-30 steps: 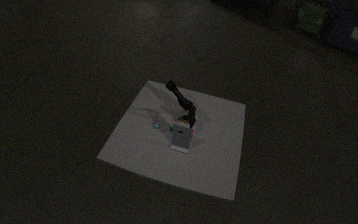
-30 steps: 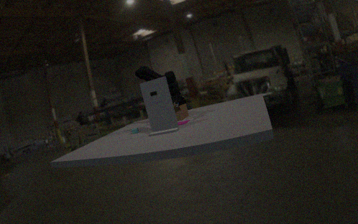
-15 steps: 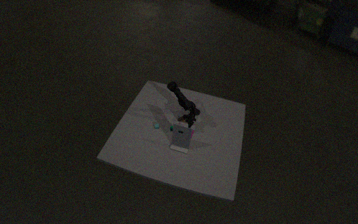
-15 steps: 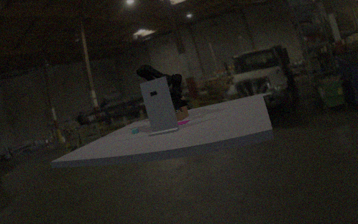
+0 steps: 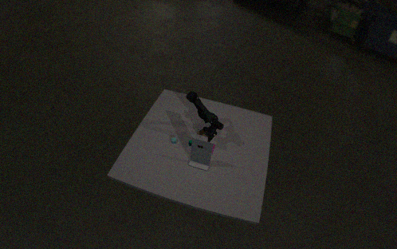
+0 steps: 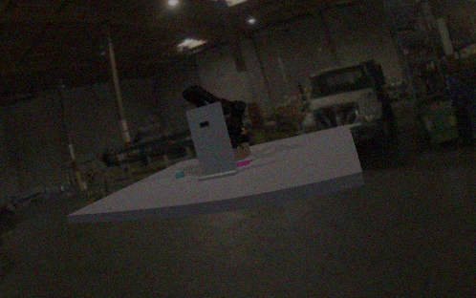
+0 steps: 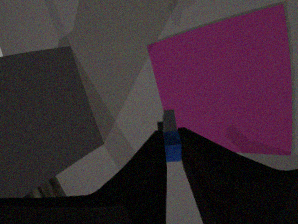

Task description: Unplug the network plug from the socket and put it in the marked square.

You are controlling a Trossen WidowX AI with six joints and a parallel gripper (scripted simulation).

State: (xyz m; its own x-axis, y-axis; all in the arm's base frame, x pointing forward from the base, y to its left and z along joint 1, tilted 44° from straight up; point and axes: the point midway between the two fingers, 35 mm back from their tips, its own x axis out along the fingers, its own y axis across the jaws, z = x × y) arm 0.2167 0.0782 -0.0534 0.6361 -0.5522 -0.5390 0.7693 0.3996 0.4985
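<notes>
Now: gripper tip 1 cm past the marked square and 8 cm above it. From my gripper tip the other things lie so: upright panel 20 cm ahead, 6 cm above; plug right at my gripper tip; teal object 7 cm ahead, 31 cm to the right, 6 cm below.
</notes>
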